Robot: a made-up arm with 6 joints.
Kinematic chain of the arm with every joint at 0, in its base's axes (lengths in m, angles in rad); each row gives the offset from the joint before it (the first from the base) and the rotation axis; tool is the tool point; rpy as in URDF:
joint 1: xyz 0 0 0.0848 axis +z
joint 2: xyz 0 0 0 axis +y
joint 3: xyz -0.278 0 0.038 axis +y
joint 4: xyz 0.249 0 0.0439 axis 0.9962 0 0.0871
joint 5: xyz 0 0 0 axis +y
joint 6: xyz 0.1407 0 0.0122 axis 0.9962 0 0.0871
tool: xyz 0 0 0 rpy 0 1.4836 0
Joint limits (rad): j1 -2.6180..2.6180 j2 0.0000..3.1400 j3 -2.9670..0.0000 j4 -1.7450..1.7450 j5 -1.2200..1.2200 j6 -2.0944..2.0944
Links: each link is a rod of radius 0.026 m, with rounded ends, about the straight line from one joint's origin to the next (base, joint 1, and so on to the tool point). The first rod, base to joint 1, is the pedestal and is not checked.
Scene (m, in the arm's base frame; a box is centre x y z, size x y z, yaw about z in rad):
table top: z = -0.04
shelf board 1: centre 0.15 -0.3 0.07 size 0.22 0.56 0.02 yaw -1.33
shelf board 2: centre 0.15 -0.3 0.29 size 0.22 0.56 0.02 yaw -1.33
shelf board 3: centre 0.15 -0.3 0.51 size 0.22 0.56 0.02 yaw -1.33
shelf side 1: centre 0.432 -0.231 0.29 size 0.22 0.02 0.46 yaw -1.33
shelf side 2: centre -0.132 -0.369 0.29 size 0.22 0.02 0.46 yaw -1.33
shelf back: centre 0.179 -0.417 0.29 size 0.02 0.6 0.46 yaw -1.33
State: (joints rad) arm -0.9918 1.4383 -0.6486 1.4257 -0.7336 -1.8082
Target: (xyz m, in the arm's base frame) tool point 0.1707 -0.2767 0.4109
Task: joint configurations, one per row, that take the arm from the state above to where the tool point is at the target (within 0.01 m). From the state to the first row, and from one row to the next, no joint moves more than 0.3 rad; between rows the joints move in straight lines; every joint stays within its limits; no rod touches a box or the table.
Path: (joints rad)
1: -0.7543 1.2409 -0.4946 1.4763 -0.5980 -1.8820
2: -0.5168 1.0435 -0.3406 1.5268 -0.4624 -1.9558
3: -0.2793 0.8461 -0.1866 1.5774 -0.3268 -2.0297
4: -0.3192 0.7040 -0.4811 1.4376 -0.2997 -1.9189
5: -0.3591 0.5619 -0.7757 1.2978 -0.2727 -1.8082
6: -0.4941 0.7940 -0.9109 1.2934 -0.3978 -1.8082
7: -0.6291 1.0260 -1.0461 1.2891 -0.5228 -1.8082
8: -0.7640 1.2581 -1.1814 1.2847 -0.6479 -1.8082

